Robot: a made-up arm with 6 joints. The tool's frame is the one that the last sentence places.
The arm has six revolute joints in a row. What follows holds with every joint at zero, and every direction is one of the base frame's. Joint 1 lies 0.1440 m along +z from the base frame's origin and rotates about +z. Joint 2 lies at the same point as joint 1 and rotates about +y. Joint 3 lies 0.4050 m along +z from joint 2 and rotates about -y. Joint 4 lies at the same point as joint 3 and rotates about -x. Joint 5 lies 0.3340 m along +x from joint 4 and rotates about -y. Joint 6 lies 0.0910 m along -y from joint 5 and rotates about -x. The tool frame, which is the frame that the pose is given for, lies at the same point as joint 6; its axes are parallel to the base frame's.
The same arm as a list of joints. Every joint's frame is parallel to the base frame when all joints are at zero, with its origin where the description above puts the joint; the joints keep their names.
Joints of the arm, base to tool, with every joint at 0 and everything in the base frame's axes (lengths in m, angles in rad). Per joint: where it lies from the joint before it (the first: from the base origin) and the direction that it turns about. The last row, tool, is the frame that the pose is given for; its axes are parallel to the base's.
joint 1: origin 0 0 0.144 axis 0 0 1
joint 2: origin 0 0 0 axis 0 1 0
joint 3: origin 0 0 0.405 axis 0 -1 0
joint 4: origin 0 0 0 axis -1 0 0
joint 5: origin 0.334 0 0 axis 0 -1 0
joint 6: origin 0 -0.091 0 axis -1 0 0
tool: origin 0 0 0

